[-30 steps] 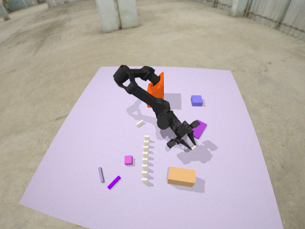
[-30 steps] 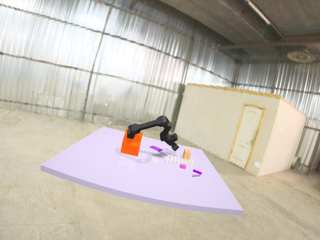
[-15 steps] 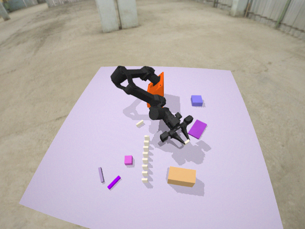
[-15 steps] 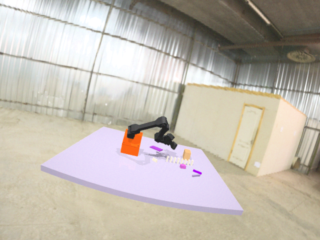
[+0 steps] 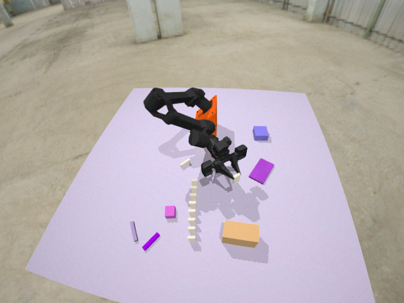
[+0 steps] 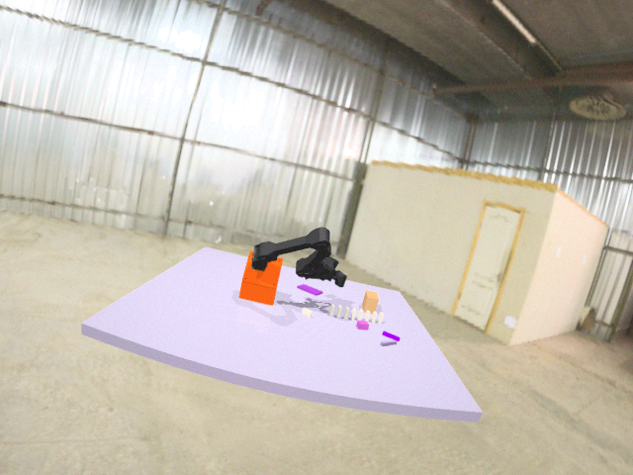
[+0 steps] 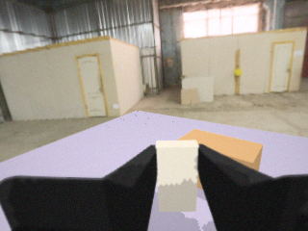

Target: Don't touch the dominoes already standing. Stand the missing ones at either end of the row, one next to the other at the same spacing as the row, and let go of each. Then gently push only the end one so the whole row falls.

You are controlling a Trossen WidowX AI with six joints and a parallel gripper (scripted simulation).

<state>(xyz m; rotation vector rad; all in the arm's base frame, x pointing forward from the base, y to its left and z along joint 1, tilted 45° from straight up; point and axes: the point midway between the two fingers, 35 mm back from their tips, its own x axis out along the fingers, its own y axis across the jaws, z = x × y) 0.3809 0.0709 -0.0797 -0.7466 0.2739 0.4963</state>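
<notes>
The tan box is 170 mm ahead of my gripper tip, 120 mm below it and 20 mm to the left of it. Also, from my gripper tip: purple slab (150 mm below, 140 mm behind, 130 mm to the left); then pink cube (250 mm to the right, 140 mm below, 80 mm ahead); then purple bar (310 mm to the right, 210 mm ahead, 150 mm below).
</notes>
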